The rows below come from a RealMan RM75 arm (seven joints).
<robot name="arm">
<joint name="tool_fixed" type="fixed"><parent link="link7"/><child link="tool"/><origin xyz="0 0 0" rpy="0 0 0"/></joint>
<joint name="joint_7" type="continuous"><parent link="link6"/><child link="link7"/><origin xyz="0 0 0.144" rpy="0 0 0"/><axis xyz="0 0 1"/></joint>
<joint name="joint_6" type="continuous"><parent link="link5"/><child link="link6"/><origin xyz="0 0 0" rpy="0 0 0"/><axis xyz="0 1 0"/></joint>
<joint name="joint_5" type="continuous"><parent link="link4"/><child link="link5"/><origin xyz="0 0 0.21" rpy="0 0 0"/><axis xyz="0 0 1"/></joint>
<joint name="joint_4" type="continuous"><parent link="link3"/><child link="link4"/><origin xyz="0 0 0" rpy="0 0 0"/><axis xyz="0 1 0"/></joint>
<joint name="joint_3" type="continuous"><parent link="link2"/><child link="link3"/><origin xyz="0 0 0.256" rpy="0 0 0"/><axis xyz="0 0 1"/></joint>
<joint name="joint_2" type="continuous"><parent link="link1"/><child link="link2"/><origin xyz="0 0 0" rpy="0 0 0"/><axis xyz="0 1 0"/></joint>
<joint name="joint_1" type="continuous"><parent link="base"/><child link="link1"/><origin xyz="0 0 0.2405" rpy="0 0 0"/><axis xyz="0 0 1"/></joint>
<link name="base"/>
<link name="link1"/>
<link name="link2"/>
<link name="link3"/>
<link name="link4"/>
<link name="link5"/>
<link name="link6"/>
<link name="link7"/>
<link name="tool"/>
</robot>
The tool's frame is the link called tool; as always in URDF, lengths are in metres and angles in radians. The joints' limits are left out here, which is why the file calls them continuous.
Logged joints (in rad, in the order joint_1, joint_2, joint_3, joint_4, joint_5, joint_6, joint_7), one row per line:
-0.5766 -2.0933 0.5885 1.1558 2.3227 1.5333 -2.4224
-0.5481 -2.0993 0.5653 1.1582 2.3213 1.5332 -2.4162
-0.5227 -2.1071 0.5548 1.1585 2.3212 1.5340 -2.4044
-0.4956 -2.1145 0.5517 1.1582 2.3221 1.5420 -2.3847
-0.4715 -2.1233 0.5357 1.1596 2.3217 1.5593 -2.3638
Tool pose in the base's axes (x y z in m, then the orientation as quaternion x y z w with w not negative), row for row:
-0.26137 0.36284 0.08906 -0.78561 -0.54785 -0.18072 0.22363
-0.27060 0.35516 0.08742 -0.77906 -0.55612 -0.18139 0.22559
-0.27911 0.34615 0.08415 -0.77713 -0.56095 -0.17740 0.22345
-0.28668 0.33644 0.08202 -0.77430 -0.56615 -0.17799 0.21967
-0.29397 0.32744 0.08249 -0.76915 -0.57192 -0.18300 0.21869
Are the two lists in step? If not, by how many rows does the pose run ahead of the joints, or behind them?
The pose runs 1 row ahead of the joints: the pose in row i belongs to the joints in row i + 1.
